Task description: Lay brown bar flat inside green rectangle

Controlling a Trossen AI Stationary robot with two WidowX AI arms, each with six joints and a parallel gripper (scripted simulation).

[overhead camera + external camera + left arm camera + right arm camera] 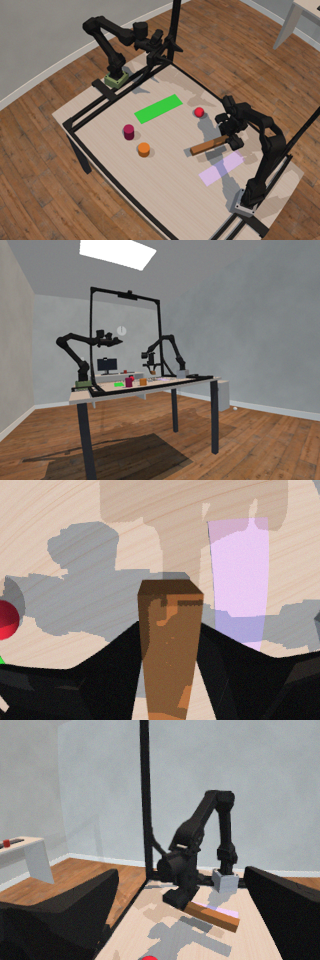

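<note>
Right now the brown bar is 7 cm ahead of my left hand, 2 cm to the right of it and 3 cm below it. The rest, counted from my left hand: lavender rectangle 7 cm ahead, 8 cm to the left, 11 cm below; red ball 5 cm behind, 21 cm to the right, 8 cm below; orange cylinder 31 cm ahead, 22 cm to the right, 8 cm below.
Now: right hand 34 cm to the right of the brown bar, 30 cm above it and 1 cm short of it. Round my right hand: red ball (36 cm below, 15 cm to the left, 11 cm behind); green rectangle (38 cm below, 3 cm ahead, 1 cm to the right); maroon cylinder (35 cm below, 25 cm ahead, 2 cm to the left).
</note>
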